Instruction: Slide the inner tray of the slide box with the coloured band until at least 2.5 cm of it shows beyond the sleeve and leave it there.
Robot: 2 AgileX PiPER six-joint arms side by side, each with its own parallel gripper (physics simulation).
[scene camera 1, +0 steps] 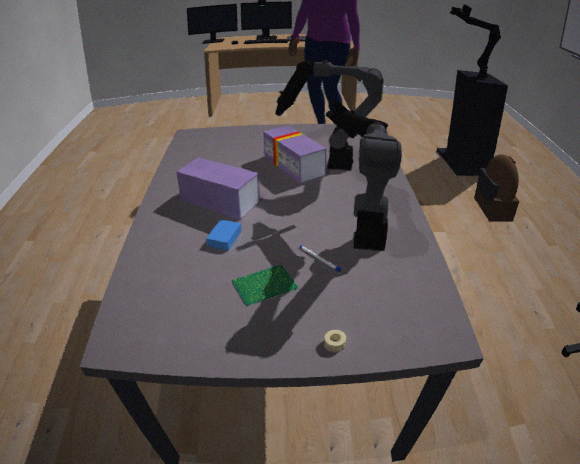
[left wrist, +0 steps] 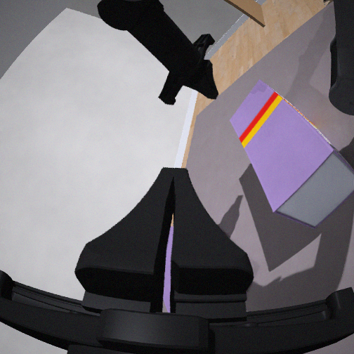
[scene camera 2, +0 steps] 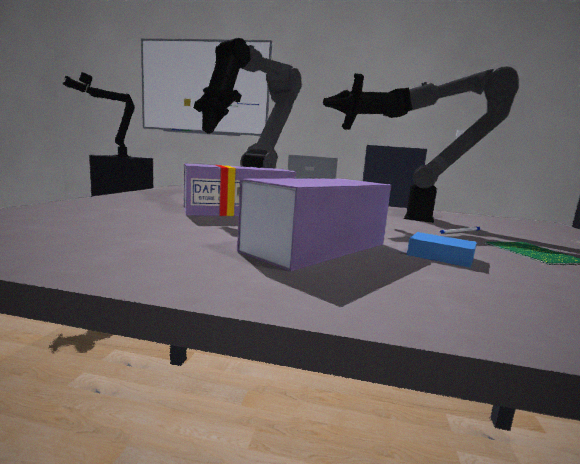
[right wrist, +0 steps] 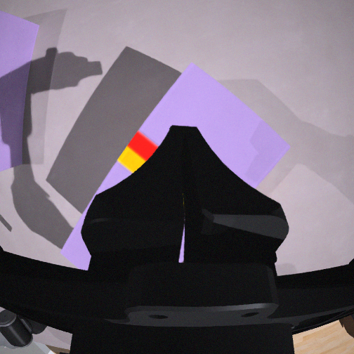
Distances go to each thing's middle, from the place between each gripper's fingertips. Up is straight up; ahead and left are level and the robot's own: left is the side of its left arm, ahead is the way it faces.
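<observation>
My left gripper is 240 mm above the plain purple box [scene camera 1: 232, 191], 380 mm short of it and 30 mm to the right of it. Counting from my left hand, I find the blue block [scene camera 2: 455, 251] 280 mm below, 350 mm ahead and 250 mm to the left.
The plain purple box is 140 mm below my right hand, 290 mm to the left of it and 220 mm ahead of it. And the blue block, counted from my right hand too, is 180 mm below, 510 mm to the left and 200 mm ahead.
</observation>
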